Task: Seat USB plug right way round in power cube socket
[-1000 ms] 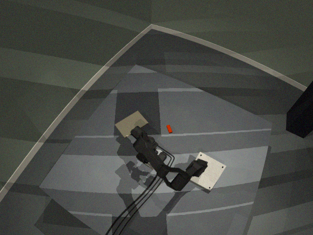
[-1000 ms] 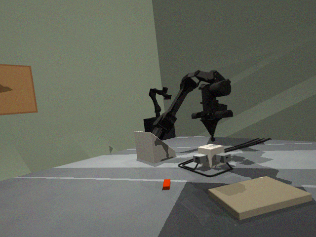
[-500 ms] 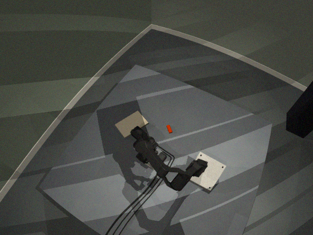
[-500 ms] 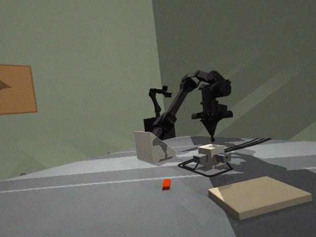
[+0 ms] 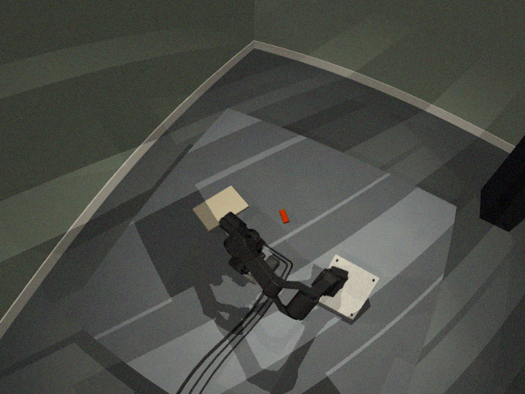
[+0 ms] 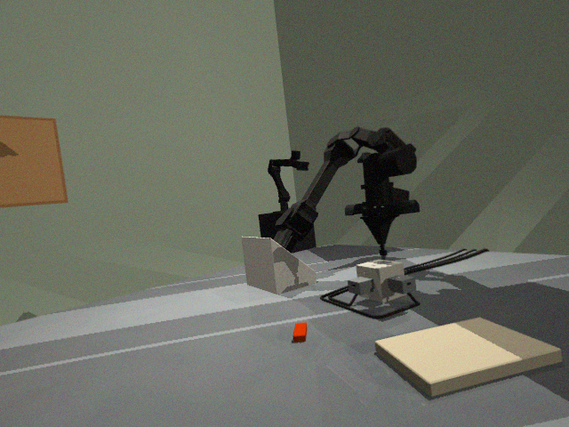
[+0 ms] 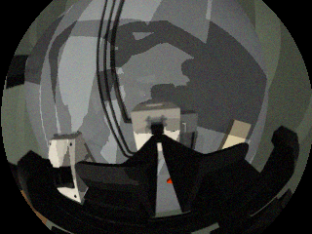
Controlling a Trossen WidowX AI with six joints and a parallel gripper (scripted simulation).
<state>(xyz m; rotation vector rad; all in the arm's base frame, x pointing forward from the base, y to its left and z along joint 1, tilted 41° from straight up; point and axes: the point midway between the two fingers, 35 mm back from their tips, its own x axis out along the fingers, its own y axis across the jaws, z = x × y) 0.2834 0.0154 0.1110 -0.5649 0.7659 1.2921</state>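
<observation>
My gripper tip is 20 mm above the dark USB plug. The rest, counted from my gripper tip: flat beige slab 250 mm ahead, 200 mm to the right, 110 mm below.
</observation>
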